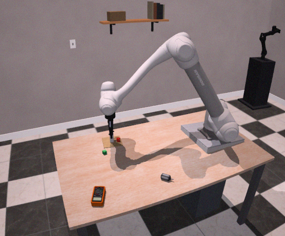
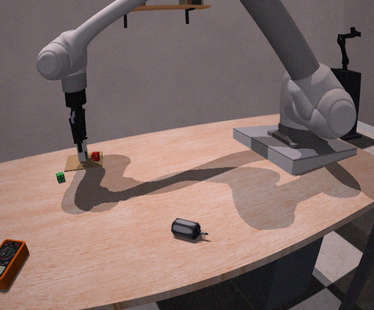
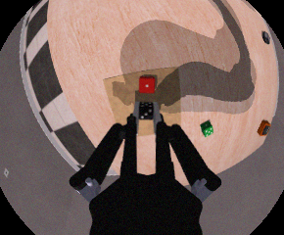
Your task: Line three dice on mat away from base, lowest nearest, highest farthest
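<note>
Right now my hand is 2 cm above the black die. From my hand the other things lie so: tan mat 4 cm below; then red die 5 cm behind, 1 cm to the left, 3 cm below; then green die 8 cm ahead, 13 cm to the left, 3 cm below.
</note>
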